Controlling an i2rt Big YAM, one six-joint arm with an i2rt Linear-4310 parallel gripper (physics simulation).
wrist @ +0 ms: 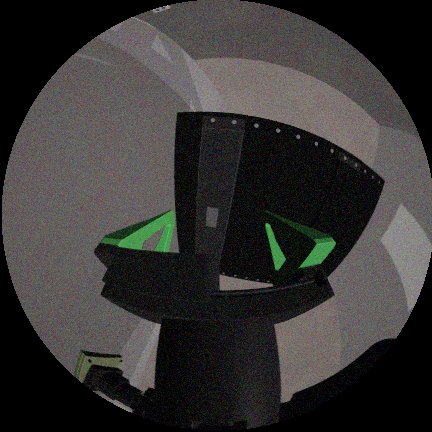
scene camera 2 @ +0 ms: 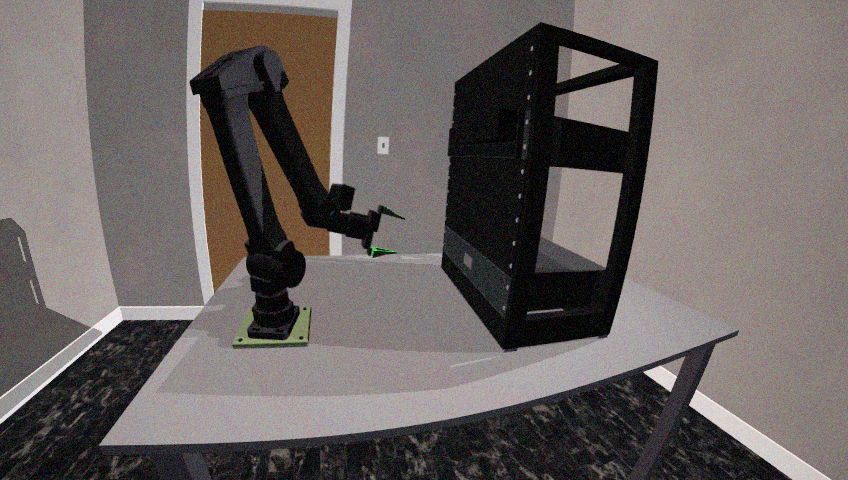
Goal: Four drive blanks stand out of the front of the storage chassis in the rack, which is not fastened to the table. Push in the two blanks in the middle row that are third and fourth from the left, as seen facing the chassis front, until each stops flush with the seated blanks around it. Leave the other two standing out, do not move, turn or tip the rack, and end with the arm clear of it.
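Observation:
The black rack stands upright on the table, its front facing the arm. The storage chassis is a dark band in the upper part of the rack front in the scene view. The four drive blanks cannot be told apart in the darkness in either view. My gripper is open and empty, with green fingertips. It hangs above the table in front of the rack, apart from it, lower than the chassis and above the height of the grey panel.
A grey panel with a light label spans the rack's lower front. The arm's green base plate sits on the table, left of the rack in the scene view. A door and walls stand behind.

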